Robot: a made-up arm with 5 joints.
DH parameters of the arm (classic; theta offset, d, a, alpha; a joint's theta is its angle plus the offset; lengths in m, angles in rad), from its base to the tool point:
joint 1: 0 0.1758 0 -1.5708
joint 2: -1.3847 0 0.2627 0
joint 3: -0.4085 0 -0.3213 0
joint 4: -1.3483 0 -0.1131 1.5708
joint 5: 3.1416 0.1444 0 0
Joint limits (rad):
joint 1: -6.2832..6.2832
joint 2: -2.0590..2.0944
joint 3: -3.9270..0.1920
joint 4: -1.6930..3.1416
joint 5: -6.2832..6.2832
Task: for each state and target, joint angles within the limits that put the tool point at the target. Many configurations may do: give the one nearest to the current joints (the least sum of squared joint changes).
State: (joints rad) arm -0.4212 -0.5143 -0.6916 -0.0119 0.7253
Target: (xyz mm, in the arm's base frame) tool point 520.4 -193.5 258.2
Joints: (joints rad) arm -0.3560 0.1554 -1.0205 0.0450 0.7253
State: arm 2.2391 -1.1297 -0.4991 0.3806 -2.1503
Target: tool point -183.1 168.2 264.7
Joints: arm 2.3986 -1.4336 -0.0511 0.7880 -2.1503
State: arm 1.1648 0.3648 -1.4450 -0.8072 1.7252
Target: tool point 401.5 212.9 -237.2
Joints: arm 0.4876 1.3613 -1.2579 -0.4325 1.7252
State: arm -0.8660 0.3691 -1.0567 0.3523 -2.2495
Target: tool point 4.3 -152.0 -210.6
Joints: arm -1.5425 0.9502 -0.5825 0.5148 -2.2495
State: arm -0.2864 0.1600 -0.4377 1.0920 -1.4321
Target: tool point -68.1 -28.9 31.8
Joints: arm 0.4013 0.3134 -0.0144 1.6359 -1.4321
